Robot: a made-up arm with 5 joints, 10 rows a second.
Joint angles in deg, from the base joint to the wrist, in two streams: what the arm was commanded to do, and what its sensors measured. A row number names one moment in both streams.
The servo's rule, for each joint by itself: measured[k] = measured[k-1] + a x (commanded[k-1-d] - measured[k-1]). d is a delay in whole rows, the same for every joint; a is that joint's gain. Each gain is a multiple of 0.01, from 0.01 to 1. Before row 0 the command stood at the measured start. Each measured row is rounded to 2 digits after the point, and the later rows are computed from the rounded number. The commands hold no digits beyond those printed.
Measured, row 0:
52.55 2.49 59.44 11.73 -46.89
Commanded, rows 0 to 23:
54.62 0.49 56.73 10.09 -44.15
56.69 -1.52 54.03 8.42 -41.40
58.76 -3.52 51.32 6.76 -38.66
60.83 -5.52 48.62 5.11 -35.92
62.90 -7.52 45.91 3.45 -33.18
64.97 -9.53 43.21 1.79 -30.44
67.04 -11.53 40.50 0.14 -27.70
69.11 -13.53 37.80 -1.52 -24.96
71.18 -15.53 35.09 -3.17 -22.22
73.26 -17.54 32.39 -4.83 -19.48
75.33 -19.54 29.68 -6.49 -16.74
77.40 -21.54 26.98 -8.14 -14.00
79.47 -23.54 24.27 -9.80 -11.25
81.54 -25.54 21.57 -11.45 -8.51
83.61 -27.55 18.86 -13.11 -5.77
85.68 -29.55 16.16 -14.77 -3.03
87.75 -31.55 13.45 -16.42 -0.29
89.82 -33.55 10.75 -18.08 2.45
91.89 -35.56 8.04 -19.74 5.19
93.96 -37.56 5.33 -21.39 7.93
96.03 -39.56 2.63 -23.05 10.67
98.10 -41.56 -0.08 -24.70 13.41
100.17 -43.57 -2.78 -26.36 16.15
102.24 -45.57 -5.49 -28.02 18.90
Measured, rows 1 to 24:
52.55 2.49 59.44 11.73 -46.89
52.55 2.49 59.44 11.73 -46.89
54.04 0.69 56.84 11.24 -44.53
55.95 -1.30 54.14 10.39 -41.84
57.97 -3.30 51.43 9.30 -39.11
60.03 -5.30 48.73 8.04 -36.37
62.10 -7.30 46.02 6.66 -33.63
64.17 -9.31 43.32 5.20 -30.89
66.24 -11.31 40.61 3.68 -28.15
68.31 -13.31 37.91 2.12 -25.41
70.38 -15.31 35.20 0.53 -22.67
72.45 -17.32 32.50 -1.08 -19.93
74.52 -19.32 29.79 -2.70 -17.19
76.59 -21.32 27.09 -4.33 -14.45
78.66 -23.32 24.38 -5.97 -11.70
80.73 -25.32 21.68 -7.61 -8.96
82.80 -27.33 18.97 -9.26 -6.22
84.87 -29.33 16.27 -10.91 -3.48
86.94 -31.33 13.56 -12.56 -0.74
89.01 -33.33 10.86 -14.22 2.00
91.08 -35.34 8.15 -15.88 4.74
93.15 -37.34 5.44 -17.53 7.48
95.22 -39.34 2.74 -19.19 10.22
97.29 -41.34 0.03 -20.84 12.96
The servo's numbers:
d 2
a 0.72 0.90 0.96 0.30 0.86

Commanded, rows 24 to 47:
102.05 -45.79 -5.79 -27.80 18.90
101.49 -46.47 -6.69 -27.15 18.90
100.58 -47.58 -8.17 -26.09 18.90
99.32 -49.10 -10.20 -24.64 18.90
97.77 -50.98 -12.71 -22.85 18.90
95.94 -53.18 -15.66 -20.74 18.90
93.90 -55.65 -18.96 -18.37 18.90
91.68 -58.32 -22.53 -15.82 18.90
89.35 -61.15 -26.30 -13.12 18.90
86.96 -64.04 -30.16 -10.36 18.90
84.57 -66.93 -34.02 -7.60 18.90
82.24 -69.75 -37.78 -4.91 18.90
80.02 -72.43 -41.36 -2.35 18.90
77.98 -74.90 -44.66 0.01 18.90
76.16 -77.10 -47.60 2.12 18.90
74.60 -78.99 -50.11 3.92 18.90
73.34 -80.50 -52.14 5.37 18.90
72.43 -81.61 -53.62 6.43 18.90
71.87 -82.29 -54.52 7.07 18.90
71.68 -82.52 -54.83 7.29 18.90
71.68 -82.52 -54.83 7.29 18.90
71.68 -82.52 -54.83 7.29 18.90
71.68 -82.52 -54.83 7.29 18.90
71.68 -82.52 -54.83 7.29 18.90
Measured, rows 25 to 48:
99.36 -43.35 -2.67 -22.50 15.70
101.43 -45.35 -5.38 -24.16 18.45
101.88 -45.75 -5.77 -25.25 18.84
101.60 -46.40 -6.65 -25.82 18.89
100.87 -47.46 -8.11 -25.90 18.90
99.75 -48.94 -10.12 -25.52 18.90
98.32 -50.78 -12.61 -24.72 18.90
96.61 -52.94 -15.54 -23.53 18.90
94.66 -55.38 -18.82 -21.98 18.90
92.51 -58.03 -22.38 -20.13 18.90
90.23 -60.84 -26.14 -18.03 18.90
87.88 -63.72 -30.00 -15.73 18.90
85.50 -66.61 -33.86 -13.29 18.90
83.15 -69.44 -37.62 -10.78 18.90
80.90 -72.13 -41.21 -8.25 18.90
78.80 -74.62 -44.52 -5.77 18.90
76.90 -76.85 -47.48 -3.40 18.90
75.24 -78.78 -50.00 -1.20 18.90
73.87 -80.33 -52.05 0.77 18.90
72.83 -81.48 -53.56 2.47 18.90
72.14 -82.21 -54.48 3.85 18.90
71.81 -82.49 -54.82 4.88 18.90
71.72 -82.52 -54.83 5.60 18.90
71.69 -82.52 -54.83 6.11 18.90

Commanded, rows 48 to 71:
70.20 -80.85 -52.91 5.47 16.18
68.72 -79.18 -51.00 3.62 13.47
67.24 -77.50 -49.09 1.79 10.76
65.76 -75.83 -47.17 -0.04 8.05
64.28 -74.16 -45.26 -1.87 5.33
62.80 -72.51 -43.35 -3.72 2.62
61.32 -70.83 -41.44 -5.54 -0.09
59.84 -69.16 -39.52 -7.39 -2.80
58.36 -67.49 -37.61 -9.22 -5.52
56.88 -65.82 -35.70 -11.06 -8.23
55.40 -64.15 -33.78 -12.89 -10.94
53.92 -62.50 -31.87 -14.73 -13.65
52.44 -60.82 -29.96 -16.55 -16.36
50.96 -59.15 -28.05 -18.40 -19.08
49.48 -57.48 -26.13 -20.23 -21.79
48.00 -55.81 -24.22 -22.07 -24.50
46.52 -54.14 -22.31 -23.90 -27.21
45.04 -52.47 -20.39 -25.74 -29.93
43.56 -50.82 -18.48 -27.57 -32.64
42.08 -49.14 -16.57 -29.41 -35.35
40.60 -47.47 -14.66 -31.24 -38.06
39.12 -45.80 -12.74 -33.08 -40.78
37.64 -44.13 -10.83 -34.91 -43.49
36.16 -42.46 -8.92 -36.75 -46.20
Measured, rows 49 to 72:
71.68 -82.52 -54.83 6.46 18.90
71.68 -82.52 -54.83 6.71 18.90
70.61 -81.02 -52.99 6.34 16.56
69.25 -79.36 -51.08 5.52 13.90
67.80 -77.69 -49.17 4.40 11.20
66.33 -76.02 -47.25 3.07 8.49
64.85 -74.35 -45.34 1.59 5.77
63.37 -72.69 -43.43 0.00 3.06
61.89 -71.02 -41.52 -1.66 0.35
60.41 -69.35 -39.60 -3.38 -2.36
58.93 -67.68 -37.69 -5.13 -5.08
57.45 -66.01 -35.78 -6.91 -7.79
55.97 -64.34 -33.86 -8.70 -10.50
54.49 -62.68 -31.95 -10.51 -13.21
53.01 -61.01 -30.04 -12.32 -15.92
51.53 -59.34 -28.13 -14.14 -18.64
50.05 -57.67 -26.21 -15.97 -21.35
48.57 -56.00 -24.30 -17.80 -24.06
47.09 -54.33 -22.39 -19.63 -26.77
45.61 -52.66 -20.47 -21.46 -29.49
44.13 -51.00 -18.56 -23.29 -32.20
42.65 -49.33 -16.65 -25.13 -34.91
41.17 -47.66 -14.74 -26.96 -37.62
39.69 -45.99 -12.82 -28.80 -40.34

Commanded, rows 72 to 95:
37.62 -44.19 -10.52 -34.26 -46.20
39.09 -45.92 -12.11 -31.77 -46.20
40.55 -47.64 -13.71 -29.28 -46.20
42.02 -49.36 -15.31 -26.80 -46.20
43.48 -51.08 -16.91 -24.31 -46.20
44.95 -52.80 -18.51 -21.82 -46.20
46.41 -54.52 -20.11 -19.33 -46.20
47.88 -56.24 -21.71 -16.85 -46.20
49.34 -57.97 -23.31 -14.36 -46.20
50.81 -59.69 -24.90 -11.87 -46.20
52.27 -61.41 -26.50 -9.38 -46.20
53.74 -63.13 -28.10 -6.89 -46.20
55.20 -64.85 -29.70 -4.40 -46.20
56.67 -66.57 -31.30 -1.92 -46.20
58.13 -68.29 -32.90 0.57 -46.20
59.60 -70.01 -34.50 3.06 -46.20
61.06 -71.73 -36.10 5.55 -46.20
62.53 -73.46 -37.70 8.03 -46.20
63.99 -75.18 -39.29 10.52 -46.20
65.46 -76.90 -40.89 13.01 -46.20
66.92 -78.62 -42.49 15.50 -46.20
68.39 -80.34 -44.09 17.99 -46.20
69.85 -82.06 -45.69 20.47 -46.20
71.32 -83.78 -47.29 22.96 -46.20
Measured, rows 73 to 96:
38.21 -44.32 -10.91 -30.63 -43.05
36.73 -42.65 -9.00 -32.47 -45.76
37.37 -44.04 -10.46 -33.01 -46.14
38.61 -45.73 -12.04 -32.64 -46.19
40.01 -47.45 -13.64 -31.63 -46.20
41.46 -49.17 -15.24 -30.18 -46.20
42.91 -50.89 -16.84 -28.42 -46.20
44.38 -52.61 -18.44 -26.44 -46.20
45.84 -54.33 -20.04 -24.31 -46.20
47.31 -56.05 -21.64 -22.07 -46.20
48.77 -57.78 -23.24 -19.76 -46.20
50.24 -59.50 -24.83 -17.39 -46.20
51.70 -61.22 -26.43 -14.99 -46.20
53.17 -62.94 -28.03 -12.56 -46.20
54.63 -64.66 -29.63 -10.11 -46.20
56.10 -66.38 -31.23 -7.65 -46.20
57.56 -68.10 -32.83 -5.18 -46.20
59.03 -69.82 -34.43 -2.71 -46.20
60.49 -71.54 -36.03 -0.23 -46.20
61.96 -73.27 -37.63 2.25 -46.20
63.42 -74.99 -39.22 4.73 -46.20
64.89 -76.71 -40.82 7.21 -46.20
66.35 -78.43 -42.42 9.70 -46.20
67.82 -80.15 -44.02 12.19 -46.20

